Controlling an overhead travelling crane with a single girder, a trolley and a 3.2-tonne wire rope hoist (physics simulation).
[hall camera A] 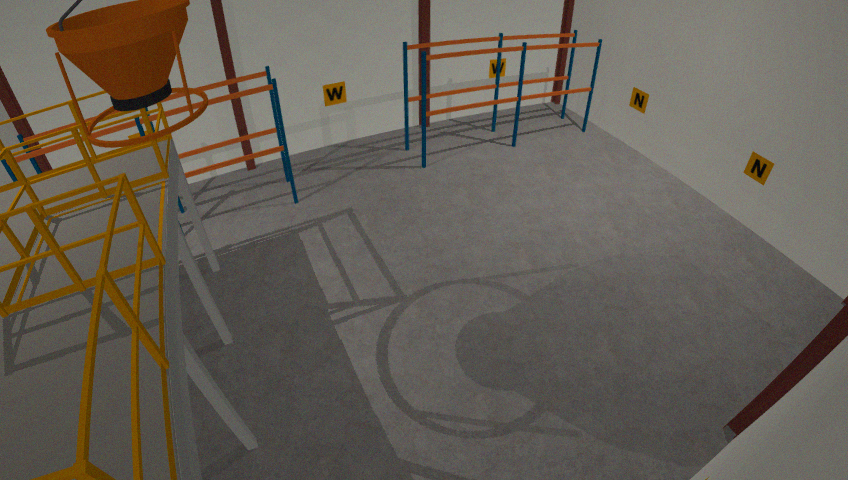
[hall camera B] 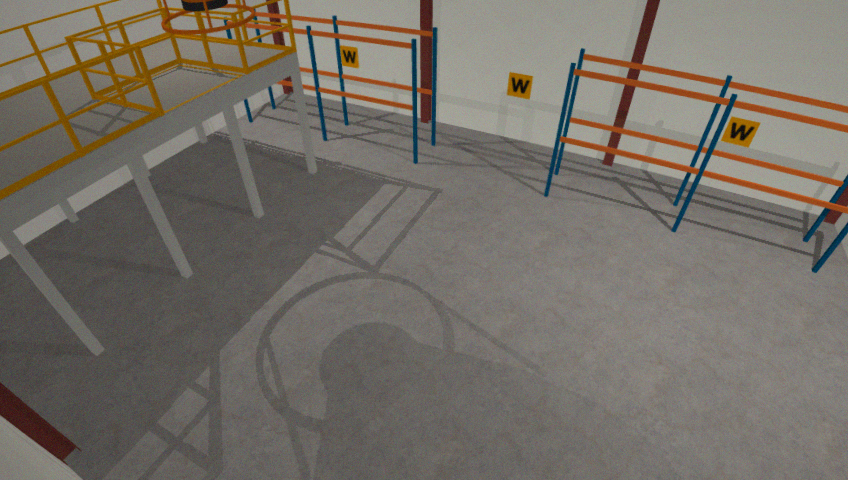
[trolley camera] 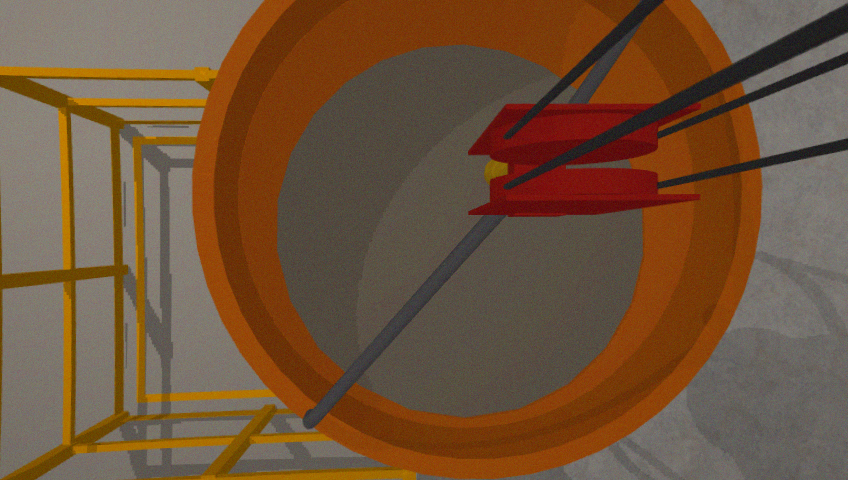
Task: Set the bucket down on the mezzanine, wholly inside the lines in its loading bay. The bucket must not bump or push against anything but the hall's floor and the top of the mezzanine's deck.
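Note:
The orange bucket (hall camera A: 127,56) (hall camera B: 204,4) (trolley camera: 258,208) hangs by its grey bail, with a black outlet and an orange base ring below. In the hall camera A view it overlaps the mezzanine's far corner; its height over the railings cannot be told. The trolley camera view shows deck to its left and hall floor to its right. My gripper, the yellow hook (trolley camera: 495,171) under the red block, is shut on the bail, mostly hidden by the block. The ropes run up to the right. The mezzanine (hall camera A: 53,410) (hall camera B: 196,110) (trolley camera: 196,333) has a grey deck. The bay's lines cannot be made out clearly.
Yellow railings (hall camera A: 104,274) (hall camera B: 59,114) (trolley camera: 66,178) stand on the deck, with yellow frames near the bucket in the trolley camera view. Blue and orange racks (hall camera A: 423,107) (hall camera B: 414,101) stand along the W wall. The bucket's ring-shaped shadow lies on the floor beside the mezzanine.

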